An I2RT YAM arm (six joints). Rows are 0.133 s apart.
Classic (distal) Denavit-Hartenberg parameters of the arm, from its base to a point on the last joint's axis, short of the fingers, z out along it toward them. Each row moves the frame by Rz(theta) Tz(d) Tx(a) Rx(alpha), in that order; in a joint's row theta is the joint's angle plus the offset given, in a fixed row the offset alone. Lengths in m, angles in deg.
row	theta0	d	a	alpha
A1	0	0.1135	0.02	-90
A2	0	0	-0.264	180
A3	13.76	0	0.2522	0
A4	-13.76	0	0.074	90
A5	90	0	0	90
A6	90	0.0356	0	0
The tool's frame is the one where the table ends.
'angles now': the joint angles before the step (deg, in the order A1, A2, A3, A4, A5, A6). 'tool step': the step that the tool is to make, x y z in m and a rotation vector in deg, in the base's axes. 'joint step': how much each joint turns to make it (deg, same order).
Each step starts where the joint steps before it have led.
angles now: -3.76, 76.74, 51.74, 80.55, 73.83, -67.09
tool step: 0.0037, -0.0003, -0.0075, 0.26, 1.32, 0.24
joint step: -0.01, 0.47, -0.91, -1.01, -0.01, 1.10
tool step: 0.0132, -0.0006, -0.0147, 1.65, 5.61, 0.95
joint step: 0.07, 0.54, -0.45, -9.98, 0.35, 5.49
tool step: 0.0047, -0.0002, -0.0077, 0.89, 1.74, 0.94
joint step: 0.01, -0.15, -0.36, -5.74, -0.23, 4.32
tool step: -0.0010, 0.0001, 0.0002, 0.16, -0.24, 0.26
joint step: 0.00, -0.47, -0.10, -1.15, -0.11, 1.05
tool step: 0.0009, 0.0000, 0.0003, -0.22, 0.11, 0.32
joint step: 0.00, 0.13, 0.17, -0.14, -0.39, 0.01
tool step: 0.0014, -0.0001, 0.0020, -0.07, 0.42, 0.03
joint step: -0.01, 0.15, 0.64, -0.70, -0.08, -0.21
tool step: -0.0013, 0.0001, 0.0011, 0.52, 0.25, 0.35
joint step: 0.00, -0.96, 0.19, -3.47, -0.01, 2.13
